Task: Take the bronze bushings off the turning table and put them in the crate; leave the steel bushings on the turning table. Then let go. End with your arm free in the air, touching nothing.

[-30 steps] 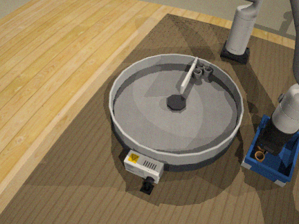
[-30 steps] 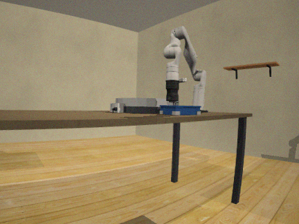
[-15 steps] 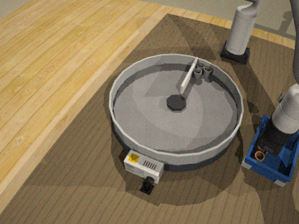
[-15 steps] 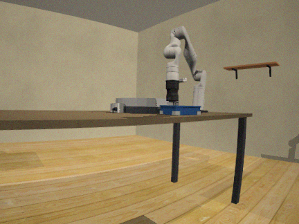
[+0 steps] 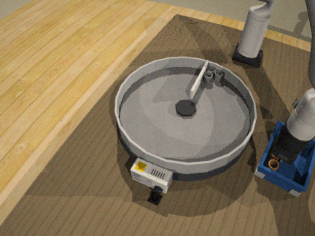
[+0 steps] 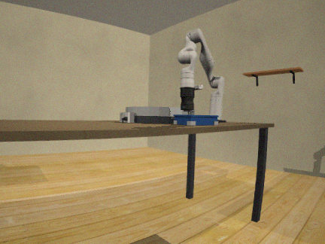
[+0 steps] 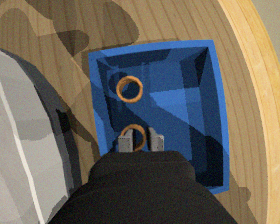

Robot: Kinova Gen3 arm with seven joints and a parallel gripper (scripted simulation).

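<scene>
Now: the blue crate 30 mm to the left of my hand and 10 mm behind it. Also, from my hand: turning table (310 mm to the right, 20 mm behind, 20 mm above).
</scene>
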